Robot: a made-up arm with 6 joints. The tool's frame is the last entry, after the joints. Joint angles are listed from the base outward.
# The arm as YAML. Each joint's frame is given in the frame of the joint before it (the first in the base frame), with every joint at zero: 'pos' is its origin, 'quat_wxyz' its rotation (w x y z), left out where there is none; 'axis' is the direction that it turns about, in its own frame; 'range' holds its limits. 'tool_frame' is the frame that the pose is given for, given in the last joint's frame.
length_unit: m
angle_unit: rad
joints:
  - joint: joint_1
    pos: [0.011, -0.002, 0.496]
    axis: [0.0, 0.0, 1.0]
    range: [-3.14, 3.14]
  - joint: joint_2
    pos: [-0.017, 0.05, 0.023]
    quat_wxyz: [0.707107, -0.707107, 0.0, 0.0]
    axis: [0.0, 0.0, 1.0]
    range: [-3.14, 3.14]
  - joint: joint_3
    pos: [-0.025, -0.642, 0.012]
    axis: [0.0, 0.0, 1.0]
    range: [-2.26, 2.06]
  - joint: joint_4
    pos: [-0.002, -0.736, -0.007]
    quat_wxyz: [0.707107, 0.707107, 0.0, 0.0]
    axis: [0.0, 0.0, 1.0]
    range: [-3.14, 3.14]
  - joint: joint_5
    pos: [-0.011, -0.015, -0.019]
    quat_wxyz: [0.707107, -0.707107, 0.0, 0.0]
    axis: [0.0, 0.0, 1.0]
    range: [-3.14, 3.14]
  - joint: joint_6
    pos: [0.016, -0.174, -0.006]
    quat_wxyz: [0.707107, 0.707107, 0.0, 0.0]
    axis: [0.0, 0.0, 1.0]
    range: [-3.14, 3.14]
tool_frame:
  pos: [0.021, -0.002, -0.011]
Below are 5 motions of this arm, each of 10 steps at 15 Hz.
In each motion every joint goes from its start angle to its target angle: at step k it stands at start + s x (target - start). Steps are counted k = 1, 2, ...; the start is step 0. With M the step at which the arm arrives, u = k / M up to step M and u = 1 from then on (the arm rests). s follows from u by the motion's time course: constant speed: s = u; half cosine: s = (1 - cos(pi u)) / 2; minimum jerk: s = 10 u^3 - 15 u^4 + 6 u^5.
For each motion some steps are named. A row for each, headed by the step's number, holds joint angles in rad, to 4 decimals.
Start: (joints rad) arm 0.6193 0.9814 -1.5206 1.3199 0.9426 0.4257
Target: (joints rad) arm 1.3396 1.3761 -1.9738 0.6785 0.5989 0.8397
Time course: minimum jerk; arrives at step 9
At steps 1, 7, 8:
1: 0.6276 0.9860 -1.5258 1.3125 0.9386 0.4305
7: 1.2846 1.3459 -1.9392 0.7275 0.6252 0.8081
8: 1.3313 1.3715 -1.9686 0.6859 0.6029 0.8349

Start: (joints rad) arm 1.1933 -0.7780 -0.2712 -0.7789 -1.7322 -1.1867
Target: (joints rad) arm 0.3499 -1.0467 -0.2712 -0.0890 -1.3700 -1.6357
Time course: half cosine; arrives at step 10
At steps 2, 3, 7, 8, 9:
2: 1.1128 -0.8037 -0.2712 -0.7130 -1.6976 -1.2296
3: 1.0195 -0.8334 -0.2712 -0.6367 -1.6575 -1.2792
7: 0.5237 -0.9913 -0.2712 -0.2312 -1.4447 -1.5432
8: 0.4304 -1.0210 -0.2712 -0.1549 -1.4046 -1.5928
9: 0.3705 -1.0401 -0.2712 -0.1059 -1.3789 -1.6247

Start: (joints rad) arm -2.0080 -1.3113 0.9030 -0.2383 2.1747 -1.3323
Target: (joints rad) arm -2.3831 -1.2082 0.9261 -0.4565 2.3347 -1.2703
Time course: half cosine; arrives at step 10
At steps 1, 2, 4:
1: -2.0172 -1.3088 0.9036 -0.2436 2.1786 -1.3308
2: -2.0438 -1.3015 0.9052 -0.2591 2.1900 -1.3264
4: -2.1376 -1.2757 0.9110 -0.3137 2.2300 -1.3109

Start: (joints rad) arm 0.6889 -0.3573 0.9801 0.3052 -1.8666 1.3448
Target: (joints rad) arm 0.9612 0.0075 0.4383 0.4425 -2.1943 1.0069
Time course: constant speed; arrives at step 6
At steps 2, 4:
2: 0.7797 -0.2357 0.7995 0.3510 -1.9758 1.2322
4: 0.8704 -0.1141 0.6189 0.3967 -2.0851 1.1195

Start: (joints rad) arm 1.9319 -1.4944 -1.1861 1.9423 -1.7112 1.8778
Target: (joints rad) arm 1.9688 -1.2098 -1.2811 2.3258 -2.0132 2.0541
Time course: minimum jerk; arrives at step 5
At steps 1, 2, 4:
1: 1.9340 -1.4779 -1.1916 1.9645 -1.7287 1.8880
2: 1.9436 -1.4041 -1.2163 2.0640 -1.8071 1.9338
4: 1.9667 -1.2263 -1.2756 2.3036 -1.9957 2.0439

